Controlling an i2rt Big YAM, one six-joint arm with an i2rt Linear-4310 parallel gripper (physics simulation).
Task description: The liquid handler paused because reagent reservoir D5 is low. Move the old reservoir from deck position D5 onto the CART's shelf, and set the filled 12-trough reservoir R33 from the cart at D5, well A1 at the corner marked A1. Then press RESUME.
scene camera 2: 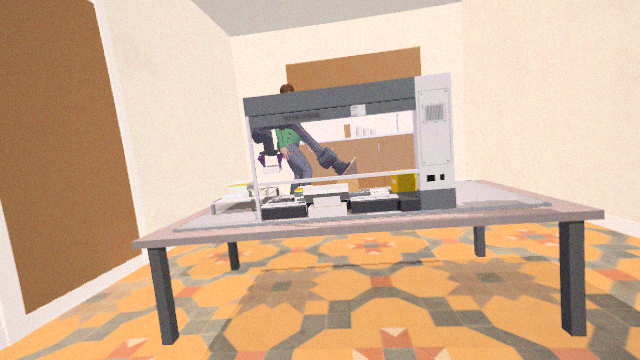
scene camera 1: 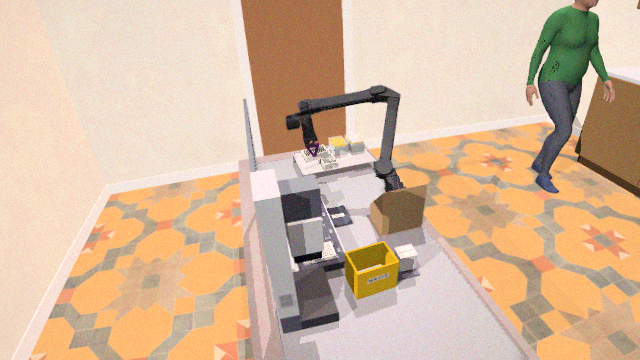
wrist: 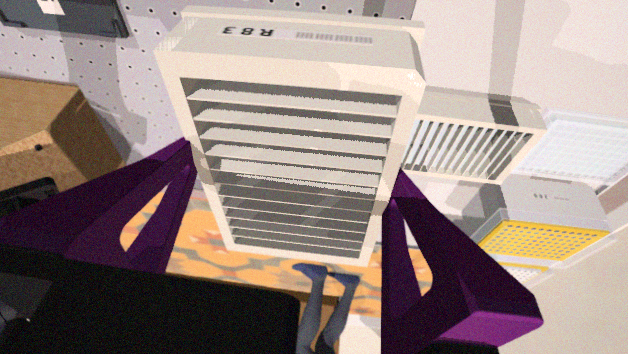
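Pixels of known places: gripper, fingertip midpoint: [scene camera 2: 272,168] [scene camera 1: 313,153] [wrist: 296,159]; arm's base at its link origin: [scene camera 1: 396,194].
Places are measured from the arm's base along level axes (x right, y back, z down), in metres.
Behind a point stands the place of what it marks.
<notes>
My gripper [scene camera 1: 313,149] @(x 0.346, y -0.341, z -0.073 m) [scene camera 2: 271,161] @(x 0.346, y -0.341, z -0.073 m) [wrist: 296,159] @(x 0.346, y -0.341, z -0.073 m) is shut on the cream reservoir labelled R83 [scene camera 2: 271,169] @(x 0.331, y -0.394, z -0.073 m) [wrist: 280,45] @(x 0.331, y -0.394, z -0.073 m), one purple finger on each side. The reservoir is held in the air, and its long parallel troughs show in the wrist view. Below it and to the right in that view, another cream reservoir [wrist: 475,107] @(x 0.499, y -0.293, z 0.070 m) lies on the white cart shelf [scene camera 1: 357,159] @(x 0.518, y -0.075, z 0.083 m) [wrist: 460,55] @(x 0.464, y -0.328, z 0.083 m); its label cannot be read. The liquid handler [scene camera 1: 272,240] @(x -0.531, y -0.504, z -0.277 m) [scene camera 2: 434,130] @(x -0.464, y -0.541, z -0.186 m) stands on the table. Deck position D5 and the RESUME button cannot be made out.
On the cart are a yellow-topped tip box [scene camera 1: 338,142] @(x 0.629, y -0.171, z 0.013 m) [wrist: 545,240] @(x 0.645, y -0.194, z 0.013 m) and a pale clear plate [wrist: 575,145] @(x 0.618, y -0.283, z 0.070 m). A yellow waste bin [scene camera 1: 372,270] @(x -0.416, y -0.206, z 0.011 m) [scene camera 2: 404,181] @(x -0.348, y -0.278, z 0.054 m) and a brown box [scene camera 1: 405,212] @(x -0.072, y 0.025, z 0.051 m) [wrist: 30,110] @(x 0.013, y -0.101, z 0.100 m) stand on the table. A person in green [scene camera 1: 570,50] is beyond the table.
</notes>
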